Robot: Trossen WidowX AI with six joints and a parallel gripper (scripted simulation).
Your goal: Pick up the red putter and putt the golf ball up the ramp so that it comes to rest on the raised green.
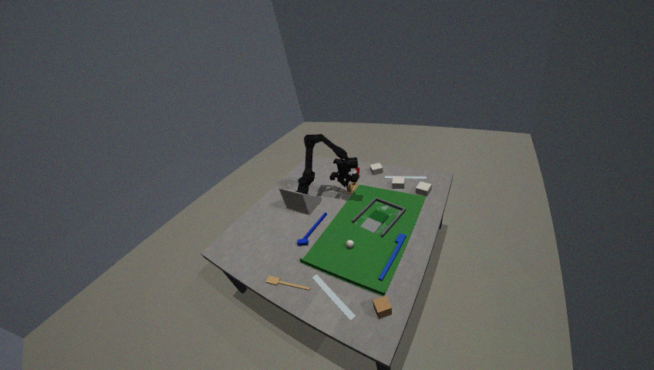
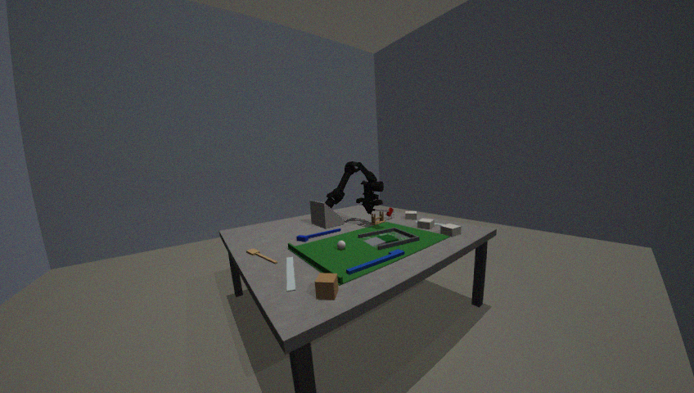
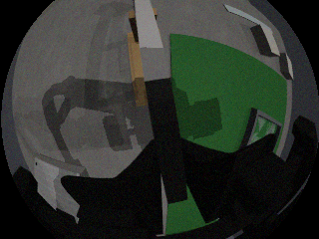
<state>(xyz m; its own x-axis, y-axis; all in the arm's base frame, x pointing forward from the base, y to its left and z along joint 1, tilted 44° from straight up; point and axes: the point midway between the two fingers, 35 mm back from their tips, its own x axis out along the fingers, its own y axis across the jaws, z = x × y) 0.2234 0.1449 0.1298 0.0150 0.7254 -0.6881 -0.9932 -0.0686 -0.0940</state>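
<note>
The wooden stand is 8 cm to the left of my gripper tip, 5 cm below it and 1 cm behind it. From my gripper tip the other things lie so: white golf ball 40 cm to the right, 22 cm ahead, 6 cm below; tan putter 74 cm to the right, 8 cm below; green mat 26 cm ahead, 23 cm to the right, 8 cm below.
</note>
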